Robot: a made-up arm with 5 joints. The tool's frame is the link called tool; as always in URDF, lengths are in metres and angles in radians.
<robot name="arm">
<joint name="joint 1" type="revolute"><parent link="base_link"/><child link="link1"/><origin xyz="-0.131 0.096 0.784" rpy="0.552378 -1.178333 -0.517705"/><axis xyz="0 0 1"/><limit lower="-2.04" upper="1.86" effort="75" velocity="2.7"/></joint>
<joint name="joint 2" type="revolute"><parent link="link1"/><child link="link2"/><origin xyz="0.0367 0.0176 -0.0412" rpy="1.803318 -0.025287 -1.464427"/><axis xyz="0 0 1"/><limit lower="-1.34" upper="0.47" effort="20" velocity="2.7"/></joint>
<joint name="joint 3" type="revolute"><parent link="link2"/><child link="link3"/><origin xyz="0.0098 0.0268 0.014" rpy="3.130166 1.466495 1.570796"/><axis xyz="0 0 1"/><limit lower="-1.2" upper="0.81" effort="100" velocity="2"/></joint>
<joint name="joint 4" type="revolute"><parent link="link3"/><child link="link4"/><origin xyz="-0.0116 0.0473 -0.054" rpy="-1.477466 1.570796 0"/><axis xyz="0 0 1"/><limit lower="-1.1" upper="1.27" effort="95" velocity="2.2"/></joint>
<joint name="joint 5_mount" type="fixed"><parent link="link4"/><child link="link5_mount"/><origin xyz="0.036 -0.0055 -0.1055"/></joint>
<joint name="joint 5" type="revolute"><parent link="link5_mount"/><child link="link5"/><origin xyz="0.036 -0.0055 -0.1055" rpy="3.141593 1.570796 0"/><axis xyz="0 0 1"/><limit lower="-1.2" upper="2.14" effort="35" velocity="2.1"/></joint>
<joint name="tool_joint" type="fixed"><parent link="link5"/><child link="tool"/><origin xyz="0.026 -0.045 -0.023" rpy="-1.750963 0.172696 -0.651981"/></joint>
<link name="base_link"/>
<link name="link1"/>
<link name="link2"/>
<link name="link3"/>
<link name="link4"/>
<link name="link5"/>
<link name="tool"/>
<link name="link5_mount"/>
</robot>
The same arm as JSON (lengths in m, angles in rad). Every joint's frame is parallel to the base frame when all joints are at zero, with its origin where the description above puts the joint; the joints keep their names.
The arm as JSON. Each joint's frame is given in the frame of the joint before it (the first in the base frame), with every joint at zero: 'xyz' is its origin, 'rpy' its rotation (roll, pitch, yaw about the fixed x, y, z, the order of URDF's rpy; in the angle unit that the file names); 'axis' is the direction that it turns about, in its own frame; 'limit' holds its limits. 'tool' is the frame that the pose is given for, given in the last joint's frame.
{
  "units": {
    "length": "m",
    "angle": "rad"
  },
  "joints": [
    {
      "name": "joint 1",
      "type": "revolute",
      "origin": {
        "xyz": [
          -0.131,
          0.096,
          0.784
        ],
        "rpy": [
          0.0,
          0.0,
          0.0
        ]
      },
      "axis": [
        -0.943157,
        -0.066697,
        0.325585
      ],
      "limit": {
        "lower": -2.04,
        "upper": 1.86
      }
    },
    {
      "name": "joint 2",
      "type": "revolute",
      "origin": {
        "xyz": [
          0.0511,
          0.013,
          0.024
        ],
        "rpy": [
          0.0,
          0.0,
          0.0
        ]
      },
      "axis": [
        -0.104105,
        0.091504,
        -0.990348
      ],
      "limit": {
        "lower": -1.34,
        "upper": 0.47
      }
    },
    {
      "name": "joint 3",
      "type": "revolute",
      "origin": {
        "xyz": [
          -0.028,
          -0.009,
          -0.012
        ],
        "rpy": [
          0.0,
          0.0,
          0.0
        ]
      },
      "axis": [
        1.0,
        0.0,
        0.0
      ],
      "limit": {
        "lower": -1.2,
        "upper": 0.81
      }
    },
    {
      "name": "joint 4",
      "type": "revolute",
      "origin": {
        "xyz": [
          -0.054,
          -0.046,
          -0.016
        ],
        "rpy": [
          0.0,
          0.0,
          0.0
        ]
      },
      "axis": [
        0.0,
        -1.0,
        0.0
      ],
      "limit": {
        "lower": -1.1,
        "upper": 1.27
      }
    },
    {
      "name": "joint 5",
      "type": "revolute",
      "origin": {
        "xyz": [
          -0.072,
          0.211,
          0.011
        ],
        "rpy": [
          0.0,
          0.0,
          0.0
        ]
      },
      "axis": [
        1.0,
        0.0,
        0.0
      ],
      "limit": {
        "lower": -1.2,
        "upper": 2.14
      }
    }
  ],
  "tool": {
    "origin": {
      "xyz": [
        -0.023,
        0.026,
        -0.045
      ],
      "rpy": [
        -0.0497,
        0.6407,
        1.7868
      ]
    }
  }
}

